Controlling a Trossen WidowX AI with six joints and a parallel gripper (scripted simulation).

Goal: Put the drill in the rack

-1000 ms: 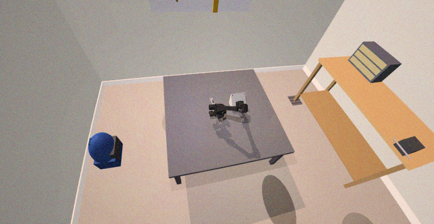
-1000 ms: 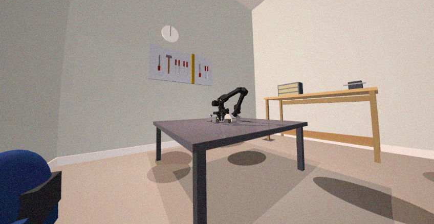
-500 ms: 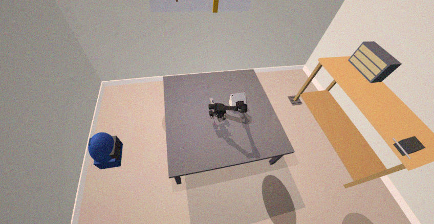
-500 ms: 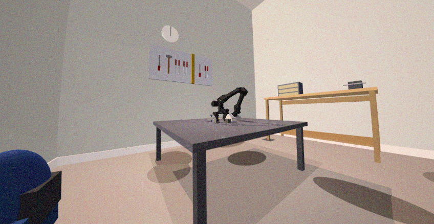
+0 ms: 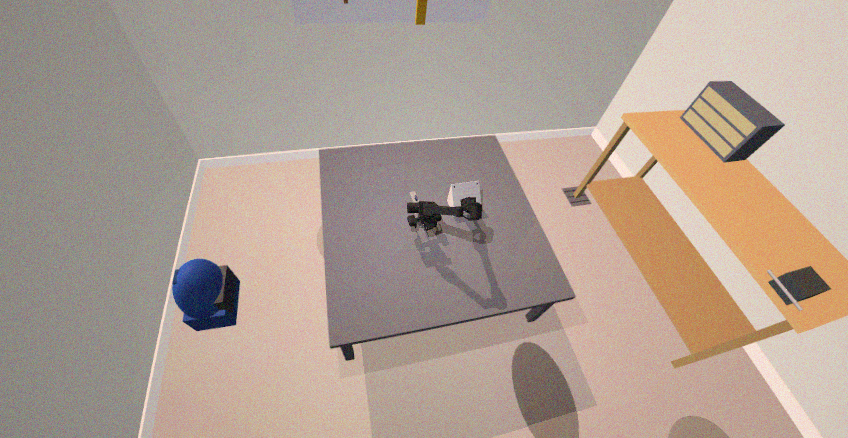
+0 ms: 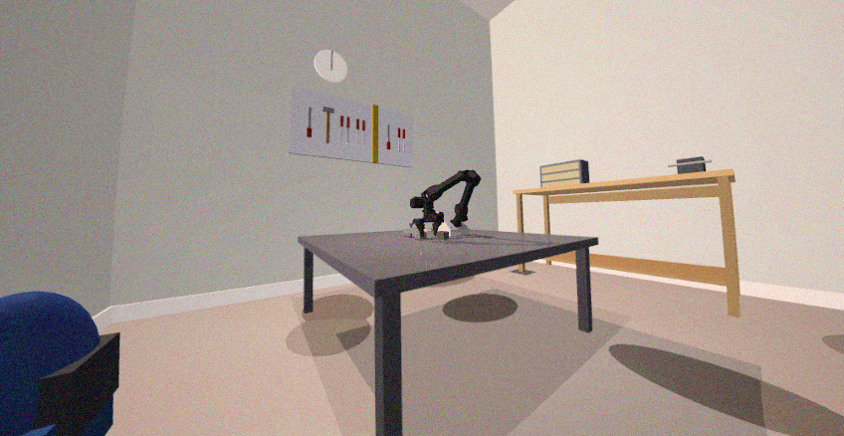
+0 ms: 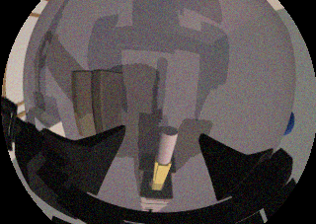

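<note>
The drill lies 4 cm to the right of my gripper tip and 3 cm above it.
</note>
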